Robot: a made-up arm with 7 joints.
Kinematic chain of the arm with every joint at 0, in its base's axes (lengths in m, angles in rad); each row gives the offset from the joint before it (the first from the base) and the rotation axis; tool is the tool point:
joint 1: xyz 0 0 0.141 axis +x
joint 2: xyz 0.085 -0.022 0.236 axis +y
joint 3: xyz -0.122 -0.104 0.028 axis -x
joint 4: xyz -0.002 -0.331 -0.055 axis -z
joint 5: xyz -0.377 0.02 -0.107 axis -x
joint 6: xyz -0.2 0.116 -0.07 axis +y
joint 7: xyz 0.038 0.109 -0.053 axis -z
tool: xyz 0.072 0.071 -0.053
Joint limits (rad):
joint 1: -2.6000..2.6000
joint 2: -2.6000..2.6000
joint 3: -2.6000..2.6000
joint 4: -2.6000..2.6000
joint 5: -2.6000..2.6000
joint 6: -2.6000..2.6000
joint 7: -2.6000..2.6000
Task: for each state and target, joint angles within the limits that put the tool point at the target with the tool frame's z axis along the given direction. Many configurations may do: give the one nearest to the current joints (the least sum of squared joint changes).
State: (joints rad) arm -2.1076 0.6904 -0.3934 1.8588 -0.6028 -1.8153 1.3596
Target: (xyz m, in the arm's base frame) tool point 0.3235 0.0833 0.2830 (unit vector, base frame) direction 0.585 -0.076 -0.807
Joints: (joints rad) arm -1.5530 0.5062 -0.2933 2.1472 -0.3414 -1.6101 1.1670
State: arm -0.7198 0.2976 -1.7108 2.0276 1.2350 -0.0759 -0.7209
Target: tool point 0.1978 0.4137 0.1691 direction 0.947 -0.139 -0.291
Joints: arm -0.4478 0.2054 -1.3269 2.3325 1.6086 -0.6422 -0.5752
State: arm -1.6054 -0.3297 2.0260 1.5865 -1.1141 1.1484 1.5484
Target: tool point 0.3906 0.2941 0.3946 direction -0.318 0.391 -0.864
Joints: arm -2.0829 -0.0890 2.1850 1.8146 -1.0936 1.5622 1.4412
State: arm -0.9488 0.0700 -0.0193 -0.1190 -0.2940 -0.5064 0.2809
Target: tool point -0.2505 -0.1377 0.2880 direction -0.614 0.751 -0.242
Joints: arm -1.2890 -0.2919 0.5116 0.3436 -0.1544 -0.3830 0.5552
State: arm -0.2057 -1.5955 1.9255 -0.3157 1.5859 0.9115 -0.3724
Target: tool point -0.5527 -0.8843 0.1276 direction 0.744 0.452 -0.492
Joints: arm -0.1517 -1.4142 1.2264 -0.7143 1.3297 0.3945 -0.4320
